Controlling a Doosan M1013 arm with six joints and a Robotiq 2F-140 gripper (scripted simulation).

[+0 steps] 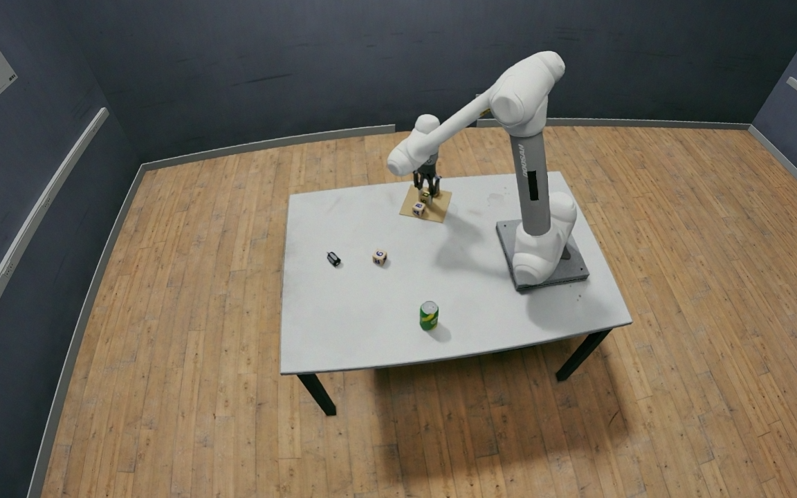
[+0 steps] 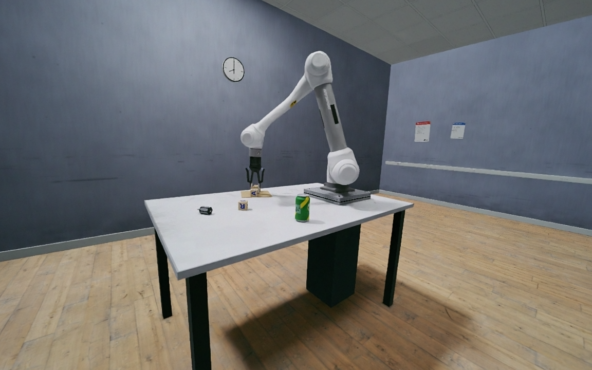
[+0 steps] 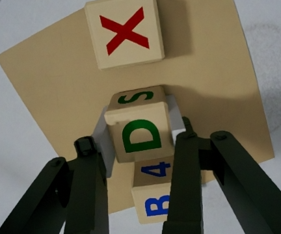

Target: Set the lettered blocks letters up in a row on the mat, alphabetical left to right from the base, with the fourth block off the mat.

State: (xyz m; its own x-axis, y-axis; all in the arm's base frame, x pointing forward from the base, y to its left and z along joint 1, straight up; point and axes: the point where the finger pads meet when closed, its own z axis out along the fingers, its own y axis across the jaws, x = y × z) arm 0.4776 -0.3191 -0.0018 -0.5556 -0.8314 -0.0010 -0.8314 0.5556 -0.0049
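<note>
The tan mat is 40 mm below my hand. Also, from my hand: black object 410 mm ahead, 290 mm to the left, 30 mm below; then block 310 mm to the left, 220 mm ahead, 20 mm below; then can 610 mm to the left, 60 mm ahead, 20 mm above.
</note>
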